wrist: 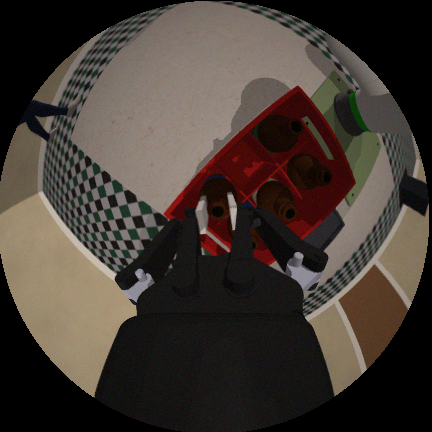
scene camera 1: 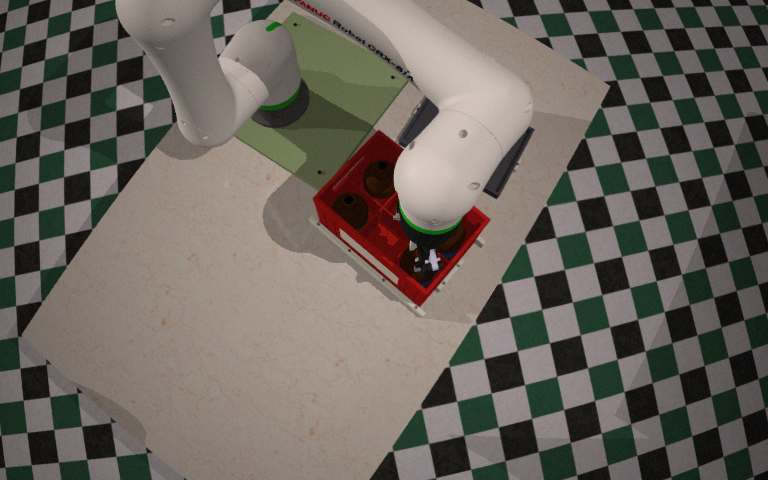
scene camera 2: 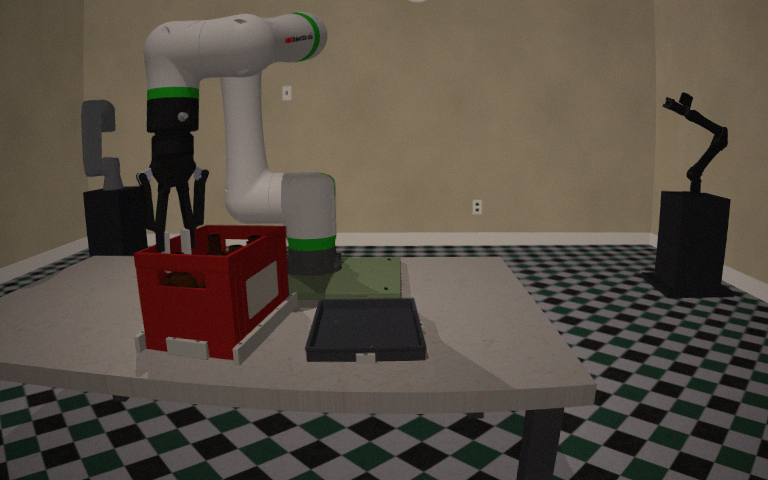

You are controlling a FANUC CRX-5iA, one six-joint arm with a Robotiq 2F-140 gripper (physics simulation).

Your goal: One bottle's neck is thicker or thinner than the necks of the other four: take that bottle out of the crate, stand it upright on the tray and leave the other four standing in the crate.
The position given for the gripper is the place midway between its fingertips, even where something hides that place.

Observation:
In view: the gripper (scene camera 2: 177,269), a crate cell (scene camera 1: 383,237) and a dark tray (scene camera 2: 391,321).
The gripper also shows in the wrist view (wrist: 217,202) and in scene camera 1 (scene camera 1: 419,258). The crate cell also shows in the wrist view (wrist: 240,162).

